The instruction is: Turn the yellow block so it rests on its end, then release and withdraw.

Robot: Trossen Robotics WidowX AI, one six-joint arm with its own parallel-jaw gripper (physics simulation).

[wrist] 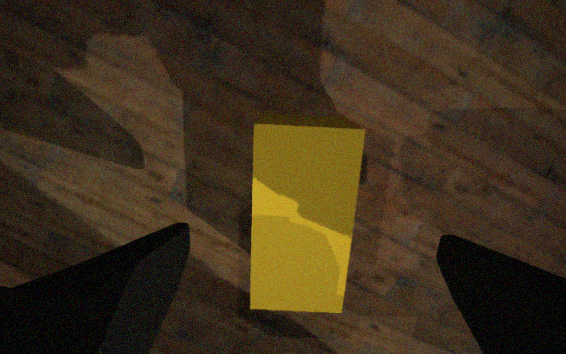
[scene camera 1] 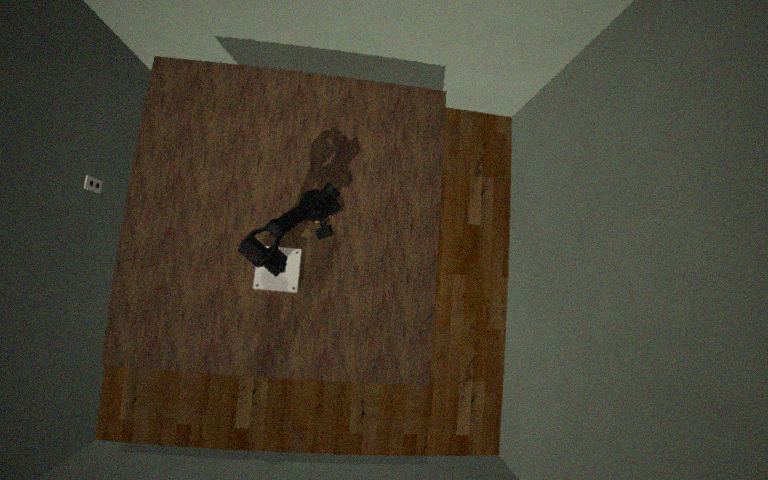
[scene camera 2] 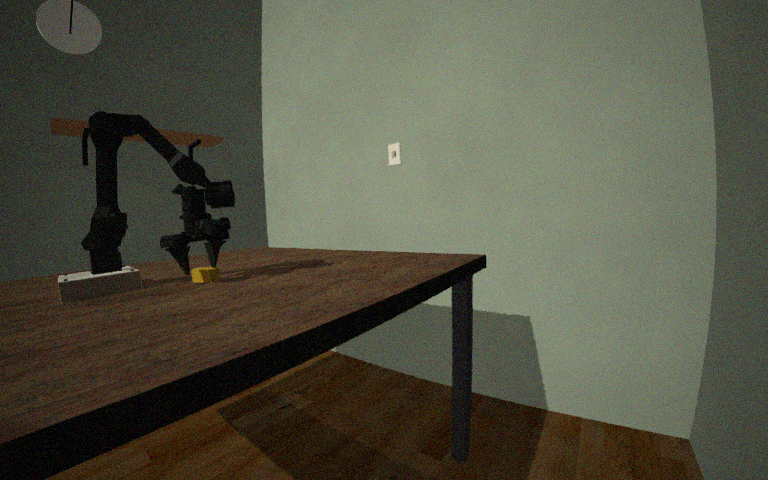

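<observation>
The yellow block point(scene camera 2: 205, 275) point(wrist: 302, 220) lies flat on its long side on the table. In the wrist view its long side runs nearly up and down the picture, between the lines of the two fingers. In the scene camera 1 view the arm hides nearly all of it. My gripper point(scene camera 2: 201, 270) point(wrist: 315, 241) is open and points down, with its fingertips low, just above and to either side of the block. A gap shows between each finger and the block in the wrist view. The block's underside is hidden.
The brown wooden table point(scene camera 1: 362, 316) point(scene camera 2: 317, 294) carries the arm's white base plate point(scene camera 1: 277, 283) point(scene camera 2: 101, 286). The table's dark front edge point(scene camera 2: 271, 359) runs across the scene camera 2 view. The arm's shadow falls over the block and the table around it.
</observation>
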